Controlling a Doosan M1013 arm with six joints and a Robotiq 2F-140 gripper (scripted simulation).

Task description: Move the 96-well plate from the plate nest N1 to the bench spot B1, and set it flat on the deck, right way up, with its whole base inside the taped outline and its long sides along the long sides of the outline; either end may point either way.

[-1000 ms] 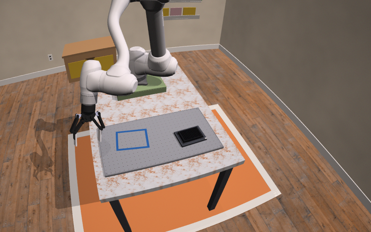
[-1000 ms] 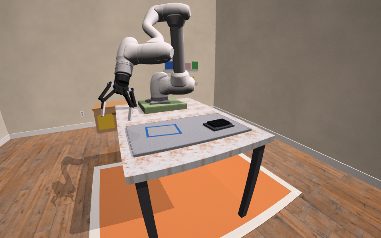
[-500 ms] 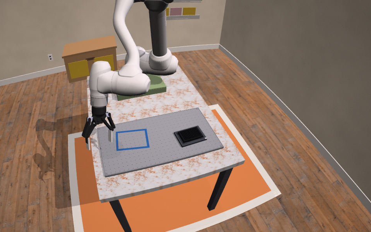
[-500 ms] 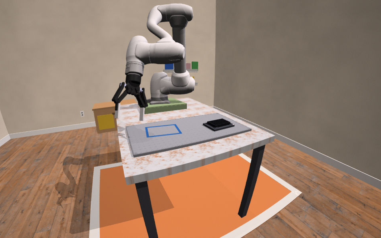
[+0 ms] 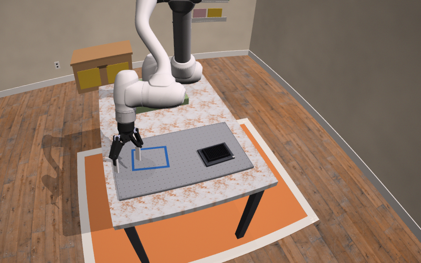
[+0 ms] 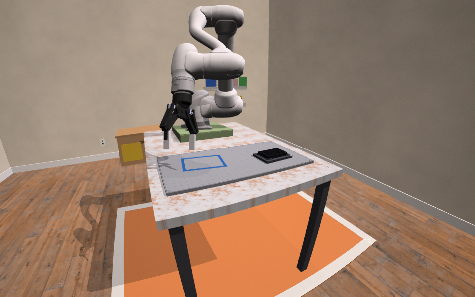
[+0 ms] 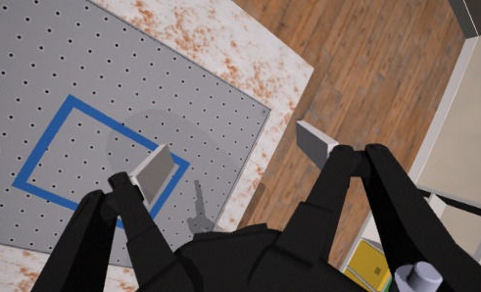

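Now: hand 44 cm to the right of the black 96-well plate, 14 cm past it and 11 cm above it. Also, from my hand: dark plate nest 44 cm to the left, 14 cm behind, 12 cm below.
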